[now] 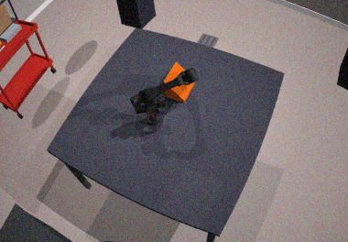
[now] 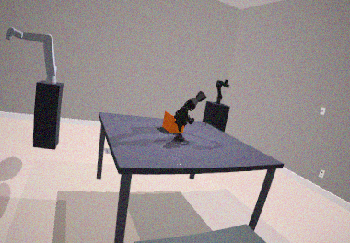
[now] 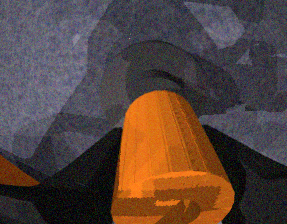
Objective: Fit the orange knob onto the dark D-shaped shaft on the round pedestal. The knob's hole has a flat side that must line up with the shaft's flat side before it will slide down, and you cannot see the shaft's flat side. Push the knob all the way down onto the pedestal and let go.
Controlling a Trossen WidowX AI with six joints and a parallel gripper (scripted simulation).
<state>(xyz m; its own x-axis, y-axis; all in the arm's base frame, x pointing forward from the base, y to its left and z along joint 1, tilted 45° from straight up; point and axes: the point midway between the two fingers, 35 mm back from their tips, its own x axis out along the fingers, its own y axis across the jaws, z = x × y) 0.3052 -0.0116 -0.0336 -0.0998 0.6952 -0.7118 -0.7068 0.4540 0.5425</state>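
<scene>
The orange knob is 20 mm above my gripper tip. Also, from my gripper tip: round pedestal: 40 mm below.
</scene>
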